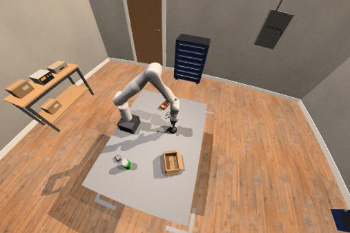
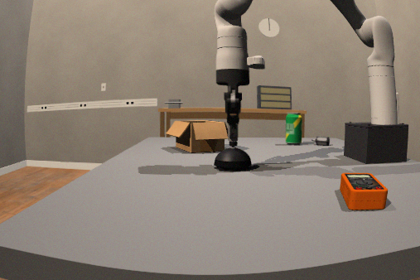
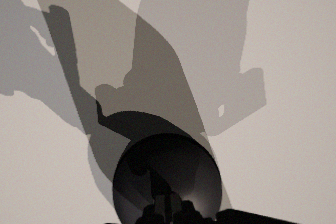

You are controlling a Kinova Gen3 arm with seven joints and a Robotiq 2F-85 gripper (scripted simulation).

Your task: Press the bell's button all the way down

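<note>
My gripper is now 3 cm above the button. Also, from my hand: cardboard box (34 cm to the right, 9 cm ahead, 4 cm below); then bell (4 cm below).
</note>
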